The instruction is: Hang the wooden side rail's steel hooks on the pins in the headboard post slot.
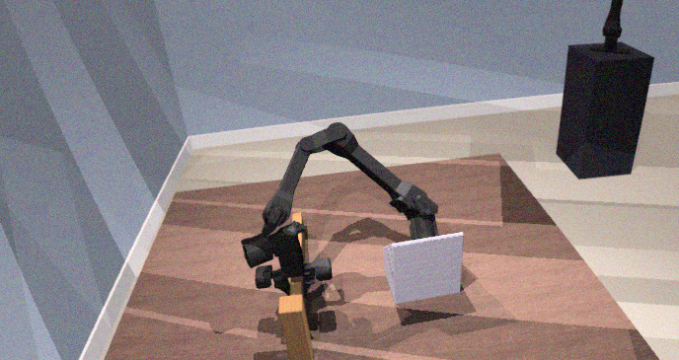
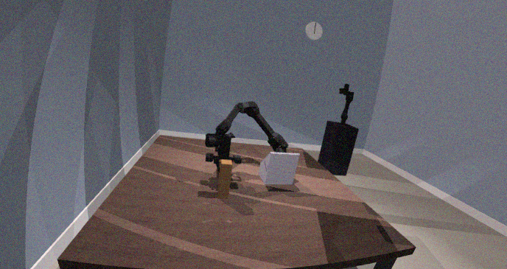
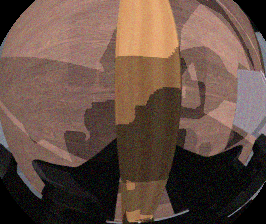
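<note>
The wooden headboard post lies 15 cm to the left of my gripper tip, 4 cm above it and 1 cm behind it.
</note>
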